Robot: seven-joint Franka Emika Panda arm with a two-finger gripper.
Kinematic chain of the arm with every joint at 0, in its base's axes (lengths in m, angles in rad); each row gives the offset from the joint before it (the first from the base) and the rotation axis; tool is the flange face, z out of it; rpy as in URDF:
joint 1: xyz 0 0 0.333 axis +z
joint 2: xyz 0 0 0 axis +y
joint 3: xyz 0 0 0.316 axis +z
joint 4: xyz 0.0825 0 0 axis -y
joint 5: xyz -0.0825 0 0.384 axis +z
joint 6: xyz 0 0 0 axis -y
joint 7: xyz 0.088 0 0 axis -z
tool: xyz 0 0 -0.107 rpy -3.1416 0 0
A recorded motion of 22 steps. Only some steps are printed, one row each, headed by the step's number.
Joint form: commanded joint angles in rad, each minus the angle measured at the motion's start. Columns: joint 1, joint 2, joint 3, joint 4, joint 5, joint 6, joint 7.
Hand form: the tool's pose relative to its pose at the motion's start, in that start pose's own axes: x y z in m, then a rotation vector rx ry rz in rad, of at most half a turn. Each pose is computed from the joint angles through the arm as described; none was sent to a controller.
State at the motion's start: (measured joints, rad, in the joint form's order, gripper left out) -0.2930 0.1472 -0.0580 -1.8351 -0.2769 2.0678 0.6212
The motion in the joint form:
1: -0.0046 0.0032 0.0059 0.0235 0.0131 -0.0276 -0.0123
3: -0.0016 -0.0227 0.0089 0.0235 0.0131 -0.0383 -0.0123
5: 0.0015 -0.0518 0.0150 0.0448 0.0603 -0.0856 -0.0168
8: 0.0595 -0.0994 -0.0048 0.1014 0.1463 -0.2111 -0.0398
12: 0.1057 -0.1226 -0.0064 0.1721 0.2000 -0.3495 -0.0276
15: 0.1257 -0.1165 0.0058 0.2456 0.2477 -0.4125 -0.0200
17: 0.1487 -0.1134 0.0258 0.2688 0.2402 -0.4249 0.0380
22: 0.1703 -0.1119 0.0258 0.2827 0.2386 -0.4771 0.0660
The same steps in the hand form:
1: 0.0026 -0.0001 -0.0063 0.0036 -0.0120 -0.0026
3: 0.0003 0.0021 -0.0218 0.0120 0.0016 -0.0019
5: -0.0033 0.0034 -0.0460 0.0474 -0.0185 0.0157
8: -0.0195 -0.0034 -0.0953 0.1042 -0.0752 0.0008
12: -0.0382 -0.0136 -0.1368 0.1272 -0.1381 -0.0126
15: -0.0461 -0.0267 -0.1676 0.1712 -0.1594 -0.0265
17: -0.0576 -0.0439 -0.1817 0.1711 -0.1502 -0.0104
22: -0.0681 -0.0498 -0.1861 0.1453 -0.1802 -0.0081

